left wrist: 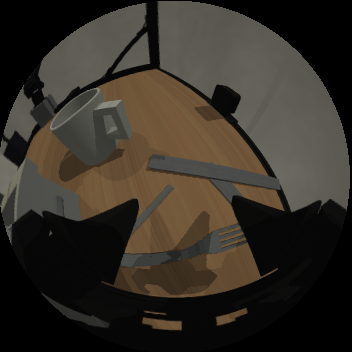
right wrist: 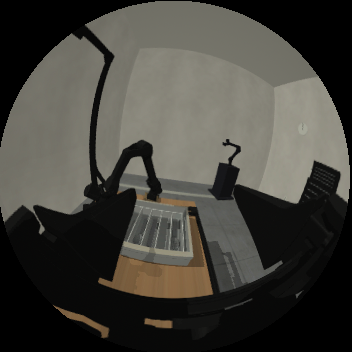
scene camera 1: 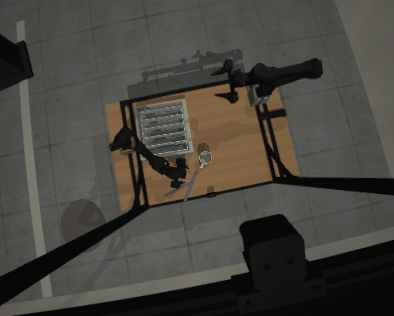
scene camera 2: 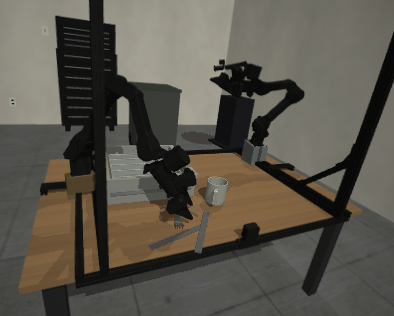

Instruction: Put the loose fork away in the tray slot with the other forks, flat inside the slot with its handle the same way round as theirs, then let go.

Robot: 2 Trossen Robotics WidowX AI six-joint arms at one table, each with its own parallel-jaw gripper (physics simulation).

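The loose fork lies on the table under my left gripper. In the left wrist view it runs across the gap from one finger to the other, its handle end and tine tips partly hidden by them. The left gripper is open, low over the table, holding nothing. The white slotted tray stands at the left; long utensils lie in its slots, but I cannot tell which slot holds forks. My right gripper is open and empty, raised at the table's far side.
A pale mug stands right of the left gripper. Two flat grey strips cross near the front edge: one over another. A thin handle lies beside the fork. Black frame bars edge the table.
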